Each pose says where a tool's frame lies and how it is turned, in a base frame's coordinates. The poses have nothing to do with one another.
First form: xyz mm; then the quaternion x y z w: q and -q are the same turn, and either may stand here.
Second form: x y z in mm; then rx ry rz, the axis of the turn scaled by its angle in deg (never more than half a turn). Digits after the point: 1 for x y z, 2 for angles.
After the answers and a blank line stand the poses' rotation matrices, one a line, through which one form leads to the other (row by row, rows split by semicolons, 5 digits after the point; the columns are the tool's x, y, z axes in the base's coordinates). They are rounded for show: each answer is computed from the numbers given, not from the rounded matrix.
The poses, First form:
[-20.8 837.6 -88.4 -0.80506 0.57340 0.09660 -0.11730]
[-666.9 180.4 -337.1 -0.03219 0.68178 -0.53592 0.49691]
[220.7 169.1 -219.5 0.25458 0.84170 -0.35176 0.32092]
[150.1 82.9 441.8 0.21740 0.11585 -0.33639 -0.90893]
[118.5 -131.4 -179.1 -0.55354 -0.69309 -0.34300 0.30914]
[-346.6 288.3 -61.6 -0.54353 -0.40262 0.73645 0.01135]
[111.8 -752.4 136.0 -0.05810 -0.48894 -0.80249 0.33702]
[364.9 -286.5 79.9 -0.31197 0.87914 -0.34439 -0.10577]
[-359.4 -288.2 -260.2 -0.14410 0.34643 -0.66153 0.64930]
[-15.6 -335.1 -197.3 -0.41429 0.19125 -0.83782 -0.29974]
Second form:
[-20.8 837.6 -88.4 135.00 -96.15 -16.20]
[-666.9 180.4 -337.1 -4.47 94.60 -74.36]
[220.7 169.1 -219.5 38.32 126.70 -52.95]
[150.1 82.9 441.8 -25.70 -13.69 39.76]
[118.5 -131.4 -179.1 -83.81 -104.93 -51.93]
[-346.6 288.3 -61.6 -97.13 -71.95 131.61]
[111.8 -752.4 136.0 -8.68 -73.02 -119.85]
[364.9 -286.5 79.9 52.66 -148.40 58.13]
[-359.4 -288.2 -260.2 -18.76 45.11 -86.13]
[-15.6 -335.1 -197.3 63.02 -29.09 127.44]

0.32376 -0.90058 -0.29006; -0.94591 -0.31491 -0.07809; -0.02102 0.29965 -0.95382
-0.50408 0.48872 0.71208; -0.57651 0.42350 -0.69878; -0.64307 -0.76276 0.06827
-0.66440 0.65434 0.36114; 0.20279 0.62291 -0.75556; -0.71934 -0.42876 -0.54655
0.74684 -0.56114 -0.35686; 0.66188 0.67916 0.31726; 0.06434 -0.47315 0.87863
-0.19605 0.97938 -0.04880; 0.55524 0.15189 0.81771; 0.80825 0.13322 -0.57357
-0.40890 0.42095 -0.80969; 0.45438 -0.67554 -0.58067; -0.79141 -0.60535 0.08496
-0.76609 0.59772 -0.23631; -0.48409 -0.29472 0.82389; 0.42281 0.74557 0.51513
-0.78298 -0.62138 0.02891; -0.47568 0.56814 -0.67153; 0.40085 -0.53954 -0.74042
-0.11528 0.75923 0.64053; -0.95891 0.08322 -0.27122; -0.25922 -0.64548 0.71844
-0.47704 -0.66072 0.57955; 0.34379 -0.74716 -0.56883; 0.80885 -0.07211 0.58357

